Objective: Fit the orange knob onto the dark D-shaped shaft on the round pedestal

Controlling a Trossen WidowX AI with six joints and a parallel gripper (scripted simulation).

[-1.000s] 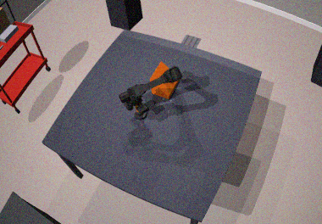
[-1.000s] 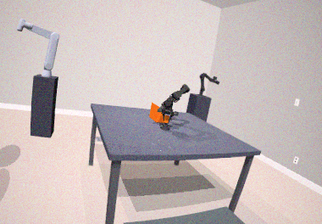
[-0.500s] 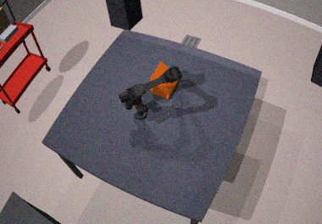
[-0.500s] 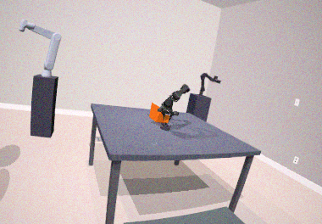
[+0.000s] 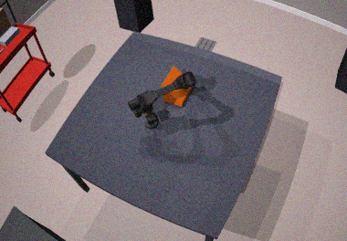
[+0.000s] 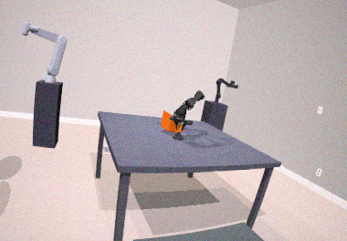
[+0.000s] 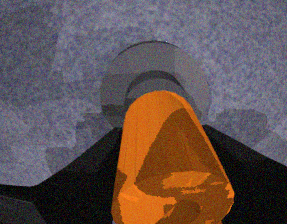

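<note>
Now: gripper tip 20 mm below the orange knob. Also, from my gripper tip: round pedestal: 40 mm below.
</note>
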